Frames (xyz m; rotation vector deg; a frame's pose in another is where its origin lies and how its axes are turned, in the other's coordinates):
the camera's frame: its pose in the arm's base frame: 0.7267 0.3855 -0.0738 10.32 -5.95 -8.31
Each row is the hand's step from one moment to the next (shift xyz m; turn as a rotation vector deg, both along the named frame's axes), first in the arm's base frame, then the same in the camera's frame.
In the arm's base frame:
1: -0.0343 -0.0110 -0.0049 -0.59 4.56 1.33
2: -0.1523 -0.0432 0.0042 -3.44 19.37 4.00
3: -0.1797 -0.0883 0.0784 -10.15 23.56 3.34
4: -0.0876 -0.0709 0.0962 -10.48 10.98 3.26
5: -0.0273 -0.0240 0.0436 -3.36 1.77 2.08
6: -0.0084 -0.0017 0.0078 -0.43 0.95 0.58
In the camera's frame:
1: -0.0325 -0.0162 0.0011 -1.16 4.61 0.59
2: -0.1429 -0.0617 0.0291 -5.99 19.14 1.01
3: -0.1563 -0.0955 0.1126 -13.29 22.19 0.42
4: -0.0667 -0.0629 0.1164 -11.70 9.89 2.53
5: -0.0193 -0.0189 0.0499 -3.39 1.66 2.12
6: -0.0073 -0.0013 0.0089 -0.52 0.97 0.46

